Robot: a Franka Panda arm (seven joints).
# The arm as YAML. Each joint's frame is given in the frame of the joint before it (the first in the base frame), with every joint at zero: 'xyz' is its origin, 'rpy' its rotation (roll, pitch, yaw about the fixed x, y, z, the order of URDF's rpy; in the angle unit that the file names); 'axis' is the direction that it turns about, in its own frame. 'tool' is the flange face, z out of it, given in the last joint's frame.
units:
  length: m
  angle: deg
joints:
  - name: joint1
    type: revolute
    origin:
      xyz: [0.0, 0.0, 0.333]
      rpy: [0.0, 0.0, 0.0]
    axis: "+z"
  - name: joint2
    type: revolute
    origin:
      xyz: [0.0, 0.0, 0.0]
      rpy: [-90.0, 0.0, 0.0]
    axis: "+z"
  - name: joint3
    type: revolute
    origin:
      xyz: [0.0, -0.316, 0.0]
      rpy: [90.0, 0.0, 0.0]
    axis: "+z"
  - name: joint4
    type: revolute
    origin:
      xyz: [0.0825, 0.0, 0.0]
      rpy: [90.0, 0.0, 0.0]
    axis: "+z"
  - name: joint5
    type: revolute
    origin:
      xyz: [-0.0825, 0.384, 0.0]
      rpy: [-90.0, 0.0, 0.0]
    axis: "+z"
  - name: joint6
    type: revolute
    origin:
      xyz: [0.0, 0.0, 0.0]
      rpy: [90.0, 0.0, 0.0]
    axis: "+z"
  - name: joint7
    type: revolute
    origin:
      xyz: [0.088, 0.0, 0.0]
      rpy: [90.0, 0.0, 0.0]
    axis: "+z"
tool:
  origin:
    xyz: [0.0, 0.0, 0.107]
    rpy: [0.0, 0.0, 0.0]
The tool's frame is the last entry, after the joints.
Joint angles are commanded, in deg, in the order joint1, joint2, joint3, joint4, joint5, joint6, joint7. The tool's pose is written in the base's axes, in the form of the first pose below.
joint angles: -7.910 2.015 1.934 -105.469 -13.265 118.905 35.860
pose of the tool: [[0.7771, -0.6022, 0.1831, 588.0], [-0.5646, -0.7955, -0.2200, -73.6], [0.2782, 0.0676, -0.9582, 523.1], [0, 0, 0, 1]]
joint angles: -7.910 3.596 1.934 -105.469 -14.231 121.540 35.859
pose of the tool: [[0.7812, -0.5908, 0.2018, 597.1], [-0.5486, -0.8039, -0.2298, -74.1], [0.2979, 0.0688, -0.9521, 511.6], [0, 0, 0, 1]]
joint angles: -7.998 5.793 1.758 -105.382 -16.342 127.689 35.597
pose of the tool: [[0.7808, -0.5633, 0.2702, 612.4], [-0.5078, -0.8242, -0.2507, -76.3], [0.3639, 0.0585, -0.9296, 500.9], [0, 0, 0, 1]]
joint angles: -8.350 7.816 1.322 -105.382 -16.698 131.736 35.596
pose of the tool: [[0.7722, -0.5591, 0.3019, 622.4], [-0.5016, -0.8280, -0.2504, -83.5], [0.3900, 0.0419, -0.9198, 486.8], [0, 0, 0, 1]]
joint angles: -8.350 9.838 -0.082 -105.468 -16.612 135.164 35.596
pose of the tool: [[0.7591, -0.5675, 0.3189, 629.6], [-0.5096, -0.8229, -0.2513, -97.1], [0.4050, 0.0282, -0.9139, 470.4], [0, 0, 0, 1]]
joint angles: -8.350 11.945 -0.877 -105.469 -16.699 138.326 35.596
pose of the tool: [[0.7531, -0.5668, 0.3341, 637.0], [-0.5087, -0.8236, -0.2506, -104.4], [0.4172, 0.0188, -0.9086, 453.2], [0, 0, 0, 1]]
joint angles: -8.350 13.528 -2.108 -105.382 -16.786 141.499 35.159
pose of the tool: [[0.7430, -0.5663, 0.3567, 642.0], [-0.5052, -0.8241, -0.2561, -116.2], [0.4390, 0.0101, -0.8984, 442.5], [0, 0, 0, 1]]
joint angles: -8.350 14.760 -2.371 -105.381 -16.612 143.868 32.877
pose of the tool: [[0.7588, -0.5326, 0.3749, 646.5], [-0.4697, -0.8462, -0.2516, -118.1], [0.4512, 0.0148, -0.8923, 433.4], [0, 0, 0, 1]]
